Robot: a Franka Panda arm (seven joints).
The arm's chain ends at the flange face. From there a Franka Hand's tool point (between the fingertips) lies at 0.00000 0.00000 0.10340 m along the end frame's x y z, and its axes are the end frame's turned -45 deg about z.
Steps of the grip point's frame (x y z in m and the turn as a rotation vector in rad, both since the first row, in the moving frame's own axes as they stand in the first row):
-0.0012, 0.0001, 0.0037, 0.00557, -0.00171, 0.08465
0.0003, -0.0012, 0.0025, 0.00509, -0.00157, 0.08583
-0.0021, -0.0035, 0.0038, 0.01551, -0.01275, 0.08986
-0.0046, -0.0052, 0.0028, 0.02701, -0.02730, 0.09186
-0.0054, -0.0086, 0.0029, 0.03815, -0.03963, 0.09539
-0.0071, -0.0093, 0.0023, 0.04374, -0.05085, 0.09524
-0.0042, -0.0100, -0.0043, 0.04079, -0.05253, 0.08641
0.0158, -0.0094, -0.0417, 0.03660, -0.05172, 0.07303
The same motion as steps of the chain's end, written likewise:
-0.0003, 0.0012, 0.0037, 0.00273, -0.00515, 0.08465
-0.0002, -0.0008, 0.0025, 0.00249, -0.00471, 0.08583
-0.0019, -0.0007, 0.0038, 0.00195, -0.01998, 0.08986
-0.0030, -0.0003, 0.0029, -0.00021, -0.03840, 0.09186
-0.0042, -0.0021, 0.0031, -0.00105, -0.05500, 0.09539
-0.0047, -0.0017, 0.0025, -0.00503, -0.06689, 0.09524
-0.0032, -0.0047, -0.0041, -0.00830, -0.06599, 0.08641
0.0110, -0.0187, -0.0415, -0.01069, -0.06245, 0.07303

